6 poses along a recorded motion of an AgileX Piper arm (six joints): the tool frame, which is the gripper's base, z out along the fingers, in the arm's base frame.
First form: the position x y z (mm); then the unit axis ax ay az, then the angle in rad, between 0 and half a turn.
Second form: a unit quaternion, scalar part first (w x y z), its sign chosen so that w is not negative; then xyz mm. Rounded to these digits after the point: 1 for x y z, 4 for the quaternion.
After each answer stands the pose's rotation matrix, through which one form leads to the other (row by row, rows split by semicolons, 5 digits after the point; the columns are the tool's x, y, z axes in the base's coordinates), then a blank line. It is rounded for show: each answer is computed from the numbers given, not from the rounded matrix.
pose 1, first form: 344.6 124.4 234.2 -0.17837 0.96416 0.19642 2.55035
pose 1, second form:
0.2913 -0.1706 0.9223 0.1879 344.6 124.4 234.2
-0.77202 -0.42424 0.47329; -0.20528 0.87116 0.44603; -0.60154 0.24719 -0.75964

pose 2, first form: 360.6 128.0 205.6 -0.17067 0.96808 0.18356 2.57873
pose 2, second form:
0.2777 -0.1640 0.9300 0.1763 360.6 128.0 205.6
-0.79197 -0.40290 0.45875; -0.20701 0.88405 0.41906; -0.57440 0.23692 -0.78354

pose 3, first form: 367.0 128.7 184.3 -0.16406 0.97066 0.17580 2.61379
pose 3, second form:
0.2608 -0.1584 0.9371 0.1697 367.0 128.7 184.3
-0.81375 -0.38536 0.43510; -0.20828 0.89223 0.40069; -0.54262 0.23544 -0.80631

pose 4, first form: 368.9 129.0 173.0 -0.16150 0.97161 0.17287 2.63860
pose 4, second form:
0.2489 -0.1564 0.9410 0.1674 368.9 129.0 173.0
-0.82721 -0.37773 0.41599; -0.21107 0.89500 0.39298; -0.52075 0.23727 -0.82008

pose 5, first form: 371.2 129.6 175.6 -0.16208 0.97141 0.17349 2.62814
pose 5, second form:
0.2539 -0.1568 0.9396 0.1678 371.2 129.6 175.6
-0.82190 -0.37980 0.42453; -0.20937 0.89453 0.39494; -0.52976 0.23572 -0.81474

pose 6, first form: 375.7 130.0 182.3 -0.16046 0.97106 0.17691 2.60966
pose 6, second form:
0.2628 -0.1548 0.9369 0.1707 375.7 130.0 182.3
-0.81389 -0.37983 0.43967; -0.20037 0.89379 0.40123; -0.54537 0.23846 -0.80356

